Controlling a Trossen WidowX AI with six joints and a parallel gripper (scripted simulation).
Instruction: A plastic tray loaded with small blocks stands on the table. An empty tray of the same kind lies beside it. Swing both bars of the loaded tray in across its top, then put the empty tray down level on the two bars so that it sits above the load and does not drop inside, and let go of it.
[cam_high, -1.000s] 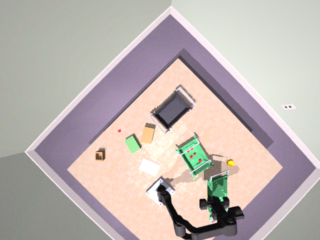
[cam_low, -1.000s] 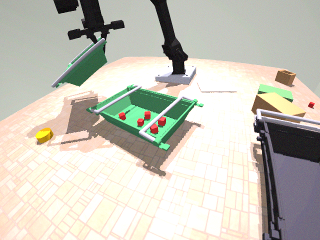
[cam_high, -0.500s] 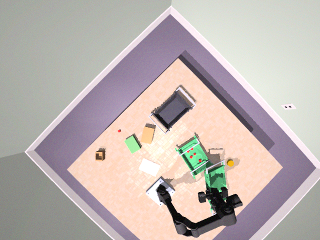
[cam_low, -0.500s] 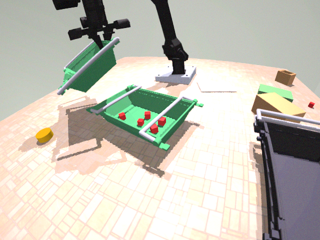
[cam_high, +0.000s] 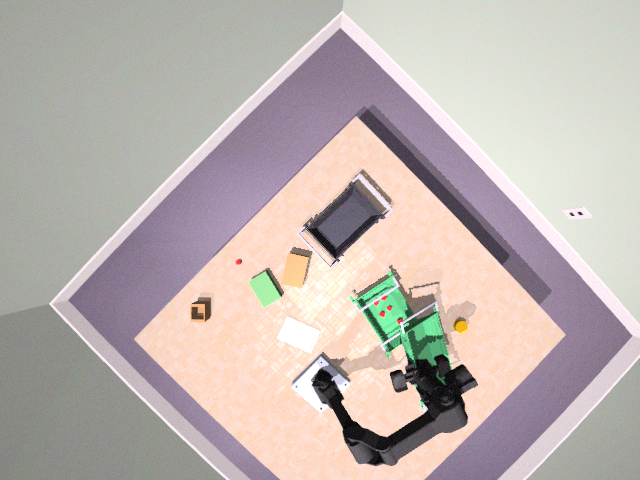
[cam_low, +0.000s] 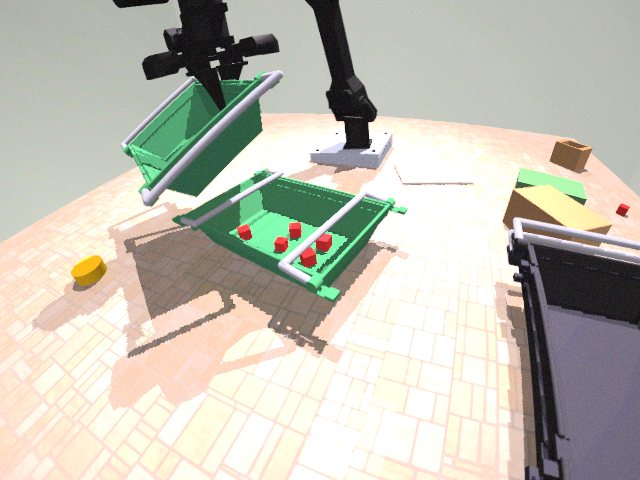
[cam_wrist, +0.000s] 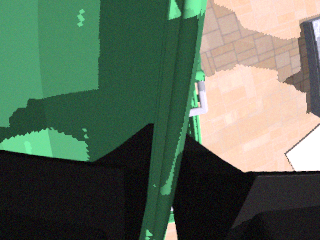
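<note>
My gripper tip is now 60 mm short of the green tray and 40 mm to the left of it. From my gripper tip the other things lie so: tan wedge (500 mm to the left, 150 mm below); white sheet (210 mm behind, 330 mm to the left, 170 mm below); yellow disc (210 mm ahead, 190 mm to the right, 170 mm below).
</note>
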